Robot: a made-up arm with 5 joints.
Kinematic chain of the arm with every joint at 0, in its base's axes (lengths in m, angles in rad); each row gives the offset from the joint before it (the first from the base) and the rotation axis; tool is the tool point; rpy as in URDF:
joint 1: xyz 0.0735 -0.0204 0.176 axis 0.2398 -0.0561 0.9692
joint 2: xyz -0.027 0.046 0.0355 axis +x
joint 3: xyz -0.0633 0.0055 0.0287 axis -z
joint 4: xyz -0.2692 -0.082 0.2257 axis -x
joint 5: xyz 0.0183 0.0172 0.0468 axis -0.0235 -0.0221 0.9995
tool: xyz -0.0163 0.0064 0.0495 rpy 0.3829 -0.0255 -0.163
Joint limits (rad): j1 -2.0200..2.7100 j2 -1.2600..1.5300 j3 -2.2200..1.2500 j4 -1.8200..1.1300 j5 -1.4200..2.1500
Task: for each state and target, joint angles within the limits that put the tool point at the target. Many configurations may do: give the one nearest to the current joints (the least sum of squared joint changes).
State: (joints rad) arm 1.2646 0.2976 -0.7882 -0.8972 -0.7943
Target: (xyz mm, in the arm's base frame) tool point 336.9 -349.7 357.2
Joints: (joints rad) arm 1.2818 0.2686 -0.7809 -0.8852 -0.7926
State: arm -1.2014 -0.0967 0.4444 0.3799 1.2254
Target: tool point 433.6 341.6 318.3
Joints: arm -1.5974 -0.3377 0.6717 0.4823 1.2167
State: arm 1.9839 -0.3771 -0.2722 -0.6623 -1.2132
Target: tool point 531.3 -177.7 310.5
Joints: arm 2.3945 0.2895 -0.0864 -0.7660 -1.0974
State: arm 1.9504 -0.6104 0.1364 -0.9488 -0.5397
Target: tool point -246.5 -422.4 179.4
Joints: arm 1.5814 -1.1608 0.8595 -1.8200 -0.6901
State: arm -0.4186 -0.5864 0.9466 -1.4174 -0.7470
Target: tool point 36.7 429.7 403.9
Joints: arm -1.1445 -0.3673 0.4670 -1.8200 -1.1406
